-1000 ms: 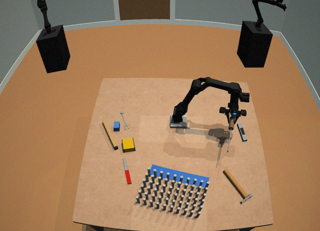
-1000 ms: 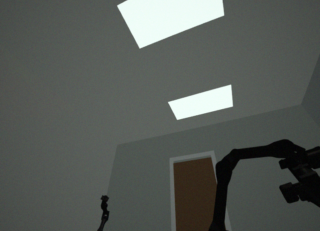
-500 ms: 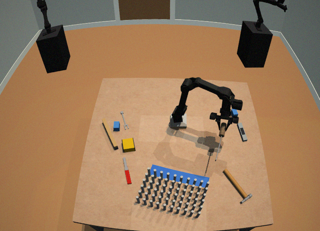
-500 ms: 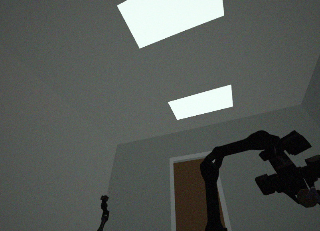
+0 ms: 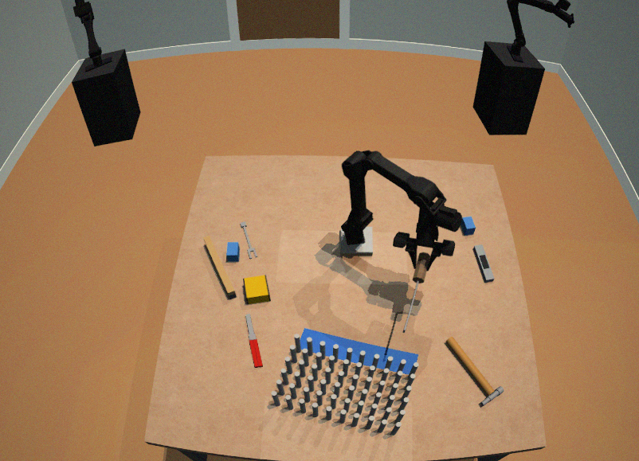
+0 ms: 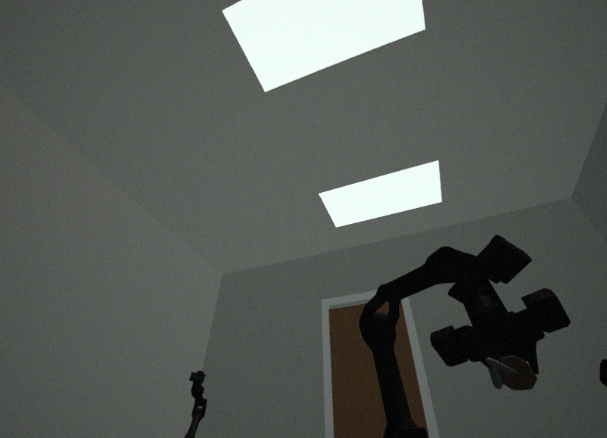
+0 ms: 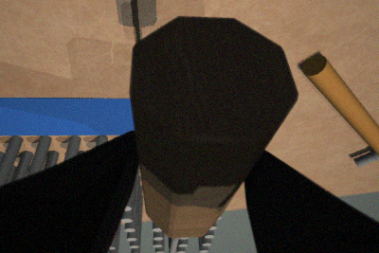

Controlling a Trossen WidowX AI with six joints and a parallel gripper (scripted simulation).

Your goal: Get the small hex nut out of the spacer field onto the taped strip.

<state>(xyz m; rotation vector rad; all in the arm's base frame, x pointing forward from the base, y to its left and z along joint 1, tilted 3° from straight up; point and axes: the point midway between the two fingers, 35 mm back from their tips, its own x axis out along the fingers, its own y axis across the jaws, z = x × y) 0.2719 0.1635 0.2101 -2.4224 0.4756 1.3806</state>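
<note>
Now: the blue taped strip 210 mm to the right of my gripper tip, 200 mm below it and 160 mm ahead of it. Round my gripper tip: grey bar: 320 mm to the left, 190 mm below, 110 mm behind; then hook tool: 90 mm ahead, 40 mm to the right, 10 mm below; then hex nut: 300 mm to the right, 290 mm ahead, 200 mm below.
</note>
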